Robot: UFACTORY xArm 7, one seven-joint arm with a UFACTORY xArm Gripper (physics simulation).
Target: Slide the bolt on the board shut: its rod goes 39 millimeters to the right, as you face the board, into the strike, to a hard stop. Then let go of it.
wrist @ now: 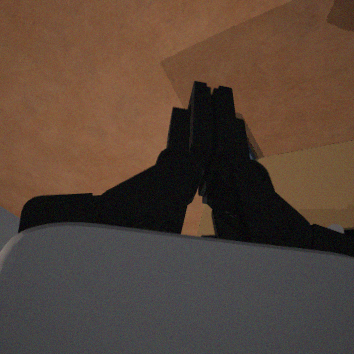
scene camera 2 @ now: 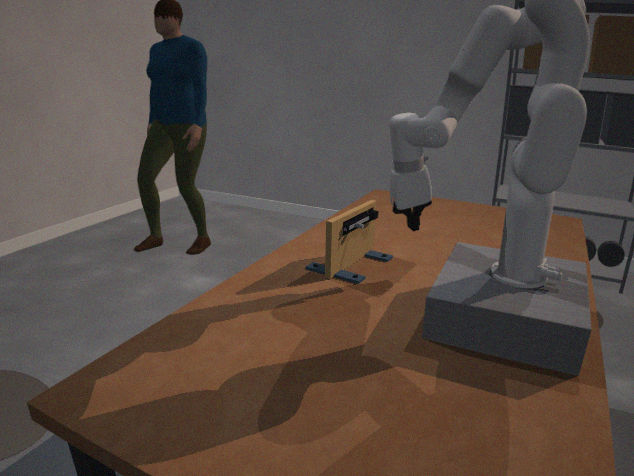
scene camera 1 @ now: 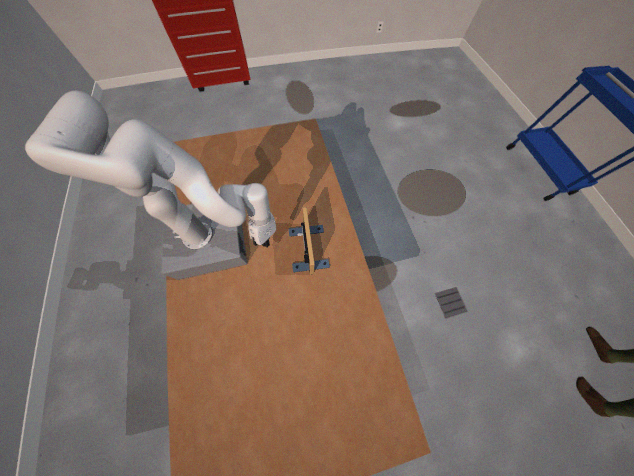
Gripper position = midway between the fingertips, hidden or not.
In view: the gripper [scene camera 2: 414, 228].
The gripper is seen too in the wrist view [wrist: 204, 110].
